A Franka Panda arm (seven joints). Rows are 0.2 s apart.
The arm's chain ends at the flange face. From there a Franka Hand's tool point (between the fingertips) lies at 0.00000 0.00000 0.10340 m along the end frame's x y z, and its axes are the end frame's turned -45 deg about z.
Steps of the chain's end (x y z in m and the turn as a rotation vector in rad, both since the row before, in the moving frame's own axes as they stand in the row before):
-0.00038 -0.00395 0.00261 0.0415 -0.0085 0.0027
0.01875 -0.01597 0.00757 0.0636 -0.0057 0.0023
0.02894 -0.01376 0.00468 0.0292 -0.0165 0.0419
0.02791 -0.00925 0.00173 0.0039 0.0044 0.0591
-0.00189 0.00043 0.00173 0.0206 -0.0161 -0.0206
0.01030 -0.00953 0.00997 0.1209 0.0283 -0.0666
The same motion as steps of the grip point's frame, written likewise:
0.00494 -0.00671 0.00252 0.0354 0.0233 0.0027
0.02879 -0.00309 0.00736 0.0490 0.0409 0.0023
0.03119 0.00741 0.00462 0.0323 0.0090 0.0419
0.02688 0.01325 0.00173 -0.0004 0.0059 0.0591
-0.00134 -0.00372 0.00169 0.0260 0.0032 -0.0206
0.02467 -0.00657 0.00917 0.0655 0.1055 -0.0666

